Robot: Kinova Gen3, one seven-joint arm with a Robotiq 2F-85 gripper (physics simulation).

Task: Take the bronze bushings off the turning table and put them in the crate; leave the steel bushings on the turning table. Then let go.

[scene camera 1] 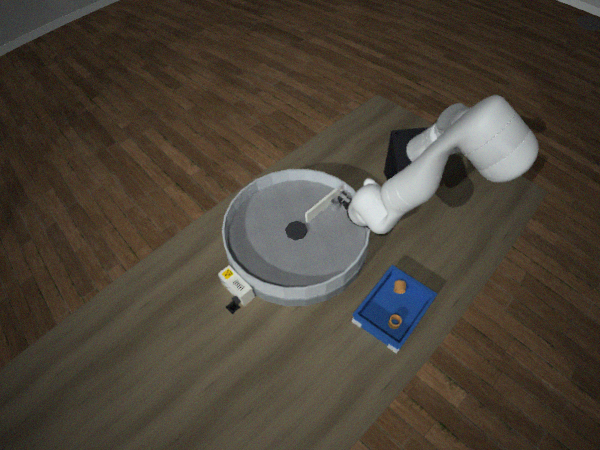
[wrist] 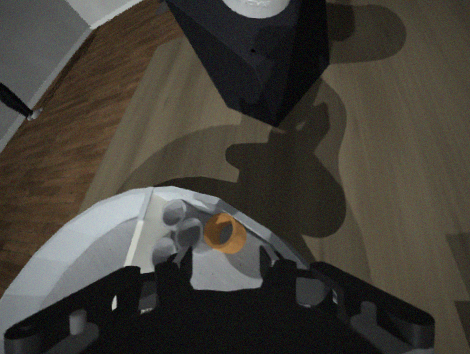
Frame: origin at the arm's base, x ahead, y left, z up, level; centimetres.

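Seen in the pictures: gripper, fingertip midpoint: [wrist: 226,258]; arm's base, origin of the base link: [scene camera 1: 420,150].
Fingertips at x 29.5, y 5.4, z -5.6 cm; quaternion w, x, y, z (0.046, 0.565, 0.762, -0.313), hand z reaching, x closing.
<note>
Offsets run from my fingertips to a thing's top centre. "pt": to the spot under its first point.
The grey round turning table [scene camera 1: 265,215] [wrist: 55,245] has a raised rim. In the wrist view a bronze bushing @(dx -2.0, dy -2.0, dz -1.0 cm) [wrist: 238,239] lies on it near the rim, just beyond the fingertips. Three steel bushings, one at the back @(pt dx -2.5, dy -9.2, dz -2.6 cm) [wrist: 175,212], one in the middle [wrist: 189,233] and one nearer @(dx +1.8, dy -6.9, dz -1.0 cm) [wrist: 164,249], sit close together to its left. My gripper [scene camera 1: 344,200] [wrist: 226,258] is open over the turning table, with nothing between its fingers. The blue crate @(dx +6.2, dy +28.5, dz -3.8 cm) [scene camera 1: 382,300] holds two bronze bushings, one at the back [scene camera 1: 399,286] and one at the front @(pt dx +9.1, dy +32.8, dz -7.2 cm) [scene camera 1: 395,327].
A pale upright bar @(pt dx +6.2, dy -7.5, dz -0.7 cm) [scene camera 1: 322,205] [wrist: 137,242] stands on the turning table beside the steel bushings. A white box @(pt dx +39.3, dy +2.2, dz -2.9 cm) [scene camera 1: 237,286] with a yellow label is at the turning table's outer side. The arm's black base block [scene camera 1: 396,157] [wrist: 255,75] stands behind.
</note>
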